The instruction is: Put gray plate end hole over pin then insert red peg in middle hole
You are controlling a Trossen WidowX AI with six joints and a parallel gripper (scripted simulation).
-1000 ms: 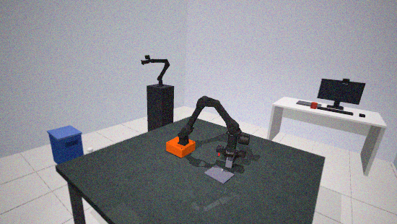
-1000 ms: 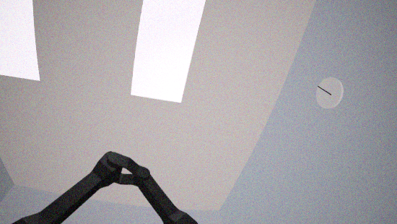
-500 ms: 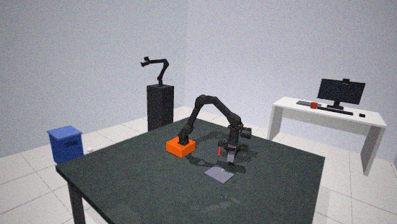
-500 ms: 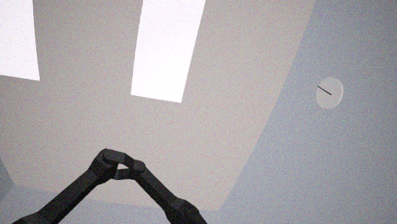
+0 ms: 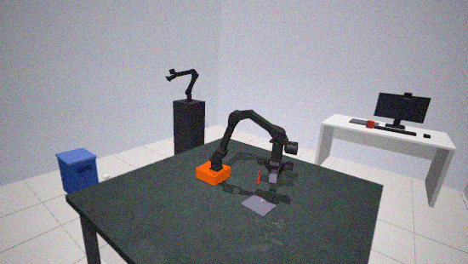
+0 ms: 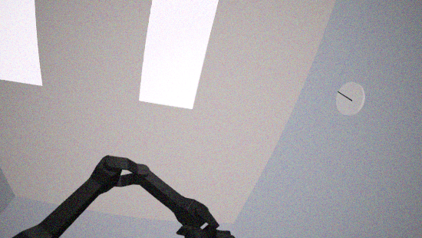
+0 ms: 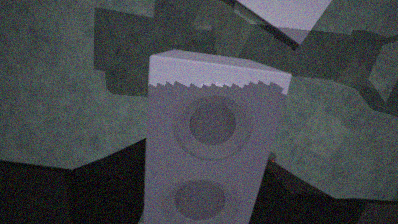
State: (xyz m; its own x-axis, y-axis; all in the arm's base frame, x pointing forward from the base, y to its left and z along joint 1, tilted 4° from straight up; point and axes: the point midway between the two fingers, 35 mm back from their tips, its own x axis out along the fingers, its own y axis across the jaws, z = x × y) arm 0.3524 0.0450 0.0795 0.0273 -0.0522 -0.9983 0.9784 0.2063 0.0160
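My gripper tip is 14 cm to the left of the base, 9 cm above it and 1 cm past it. The rest, counted from my gripper tip: gray plate 3 cm above; red peg 11 cm behind, 6 cm below, 5 cm to the left.
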